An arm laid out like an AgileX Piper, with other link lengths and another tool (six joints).
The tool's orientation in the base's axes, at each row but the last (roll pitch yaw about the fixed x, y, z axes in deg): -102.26 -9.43 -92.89; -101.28 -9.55 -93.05; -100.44 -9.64 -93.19; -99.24 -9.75 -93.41; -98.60 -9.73 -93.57; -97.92 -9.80 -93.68; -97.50 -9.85 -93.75; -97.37 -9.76 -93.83; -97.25 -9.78 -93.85; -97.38 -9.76 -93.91
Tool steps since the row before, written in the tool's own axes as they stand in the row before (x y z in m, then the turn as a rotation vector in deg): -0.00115 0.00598 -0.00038 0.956 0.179 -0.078; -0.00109 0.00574 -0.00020 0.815 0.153 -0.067; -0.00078 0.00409 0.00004 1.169 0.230 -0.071; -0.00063 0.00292 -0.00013 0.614 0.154 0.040; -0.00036 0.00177 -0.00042 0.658 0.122 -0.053; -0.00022 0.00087 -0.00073 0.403 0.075 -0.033; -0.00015 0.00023 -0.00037 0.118 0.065 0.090; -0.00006 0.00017 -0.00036 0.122 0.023 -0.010; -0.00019 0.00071 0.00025 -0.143 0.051 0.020; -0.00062 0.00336 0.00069 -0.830 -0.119 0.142
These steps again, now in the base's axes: -0.00163 0.00027 -0.00587 -0.163 -0.962 0.000; -0.00131 0.00022 -0.00569 -0.139 -0.820 0.000; -0.00070 0.00013 -0.00410 -0.177 -1.180 -0.015; -0.00059 0.00017 -0.00293 -0.023 -0.632 -0.052; -0.00067 0.00011 -0.00172 -0.112 -0.662 0.000; -0.00084 0.00014 -0.00079 -0.069 -0.405 0.000; -0.00039 0.00014 -0.00020 0.072 -0.134 -0.055; -0.00038 0.00006 -0.00013 -0.021 -0.123 -0.001; 0.00016 0.00005 -0.00076 0.022 0.131 -0.077; 0.00025 0.00001 -0.00348 0.213 0.822 -0.042
